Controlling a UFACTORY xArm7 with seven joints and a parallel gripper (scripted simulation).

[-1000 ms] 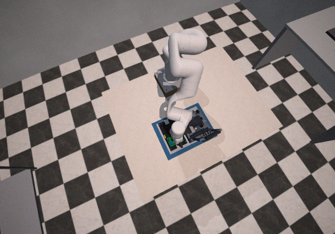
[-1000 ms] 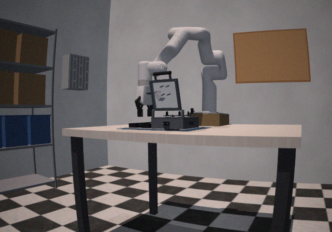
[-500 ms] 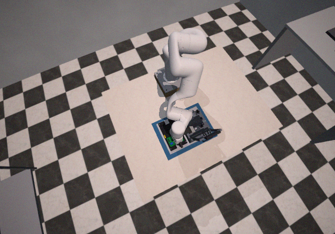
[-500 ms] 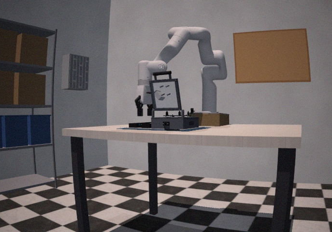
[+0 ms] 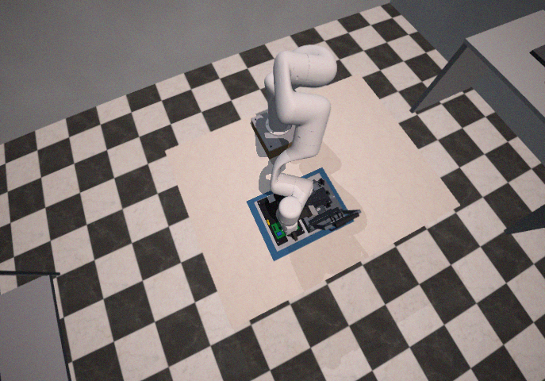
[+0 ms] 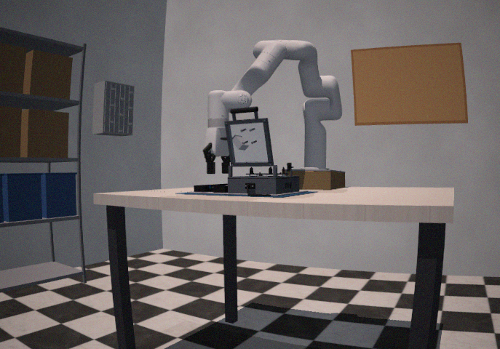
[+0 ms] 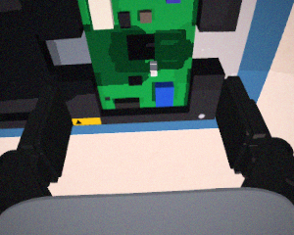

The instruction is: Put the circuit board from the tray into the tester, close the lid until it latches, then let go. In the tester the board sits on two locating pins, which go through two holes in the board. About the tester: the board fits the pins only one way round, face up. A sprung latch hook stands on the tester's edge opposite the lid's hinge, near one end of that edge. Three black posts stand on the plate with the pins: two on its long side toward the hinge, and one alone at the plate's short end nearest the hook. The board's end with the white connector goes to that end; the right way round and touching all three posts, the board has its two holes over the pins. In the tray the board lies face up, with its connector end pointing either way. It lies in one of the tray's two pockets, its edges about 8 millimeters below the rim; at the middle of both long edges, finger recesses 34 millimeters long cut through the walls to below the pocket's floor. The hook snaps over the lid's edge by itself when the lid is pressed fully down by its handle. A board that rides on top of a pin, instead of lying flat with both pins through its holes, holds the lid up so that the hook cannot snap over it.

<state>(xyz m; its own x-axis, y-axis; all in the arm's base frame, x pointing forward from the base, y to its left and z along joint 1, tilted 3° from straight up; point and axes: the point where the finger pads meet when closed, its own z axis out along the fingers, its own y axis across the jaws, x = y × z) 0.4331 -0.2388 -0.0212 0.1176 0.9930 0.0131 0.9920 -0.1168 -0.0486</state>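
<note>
Now: the green circuit board 60 mm below my hand. The rest, counted from my hand: tester lid: 100 mm ahead, 160 mm to the left, 110 mm above; latch hook: 70 mm behind, 240 mm to the left, 10 mm above.
</note>
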